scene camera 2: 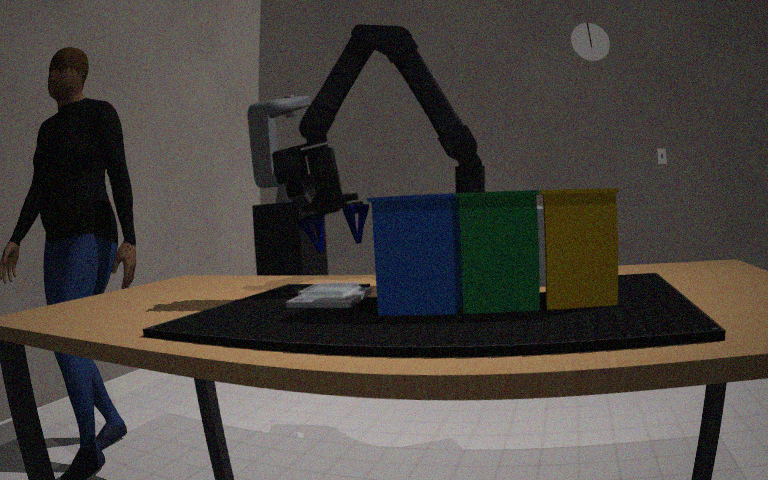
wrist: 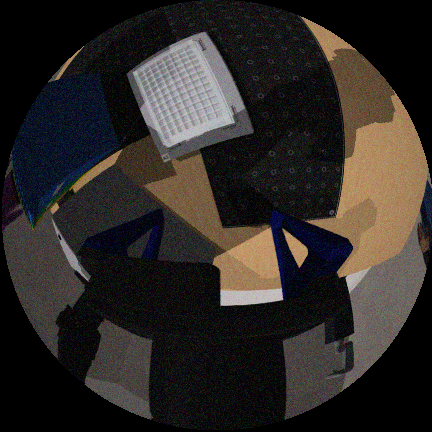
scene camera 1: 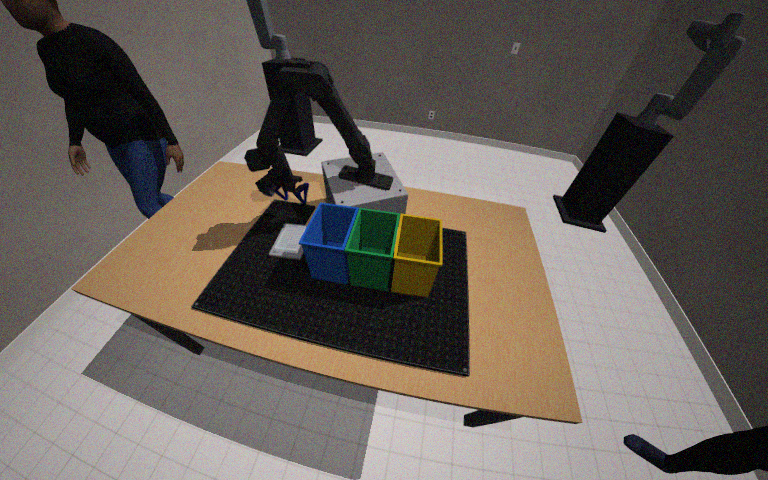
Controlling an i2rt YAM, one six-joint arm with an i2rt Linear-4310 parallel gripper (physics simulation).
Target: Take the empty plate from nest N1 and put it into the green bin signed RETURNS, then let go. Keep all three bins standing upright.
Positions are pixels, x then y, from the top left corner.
Labels:
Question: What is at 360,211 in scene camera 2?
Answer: The gripper.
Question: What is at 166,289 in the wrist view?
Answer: The gripper.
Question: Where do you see a white gridded plate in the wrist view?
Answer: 181,93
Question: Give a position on a white gridded plate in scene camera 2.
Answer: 322,290

